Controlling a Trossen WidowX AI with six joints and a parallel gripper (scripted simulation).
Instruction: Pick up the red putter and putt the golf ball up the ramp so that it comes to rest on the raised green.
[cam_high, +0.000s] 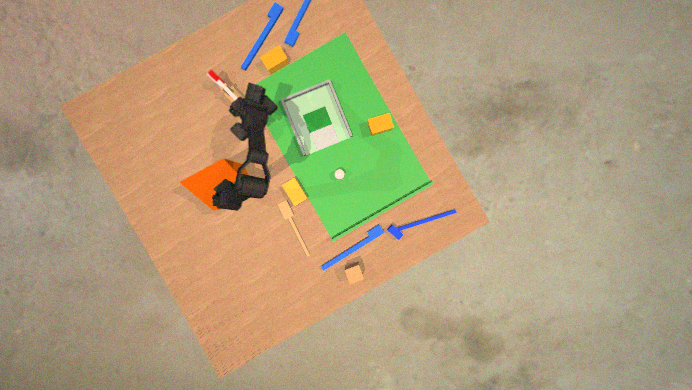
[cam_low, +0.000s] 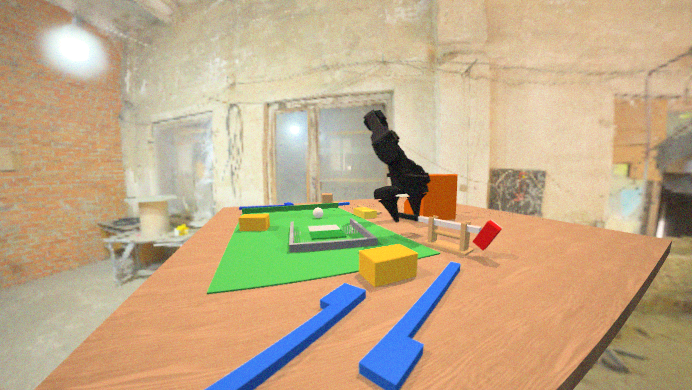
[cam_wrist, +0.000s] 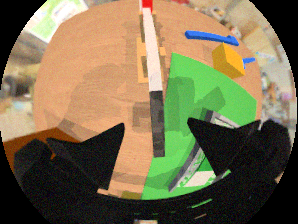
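The wooden stick lies 410 mm to the right of my gripper tip, 150 mm behind it and 50 mm below it. Round my gripper tip: putter 110 mm to the left, 20 mm behind, 10 mm above; then grey-framed enclosure 200 mm ahead, 110 mm to the right, 40 mm below; then wooden fence 130 mm to the left, 20 mm below, 10 mm behind.
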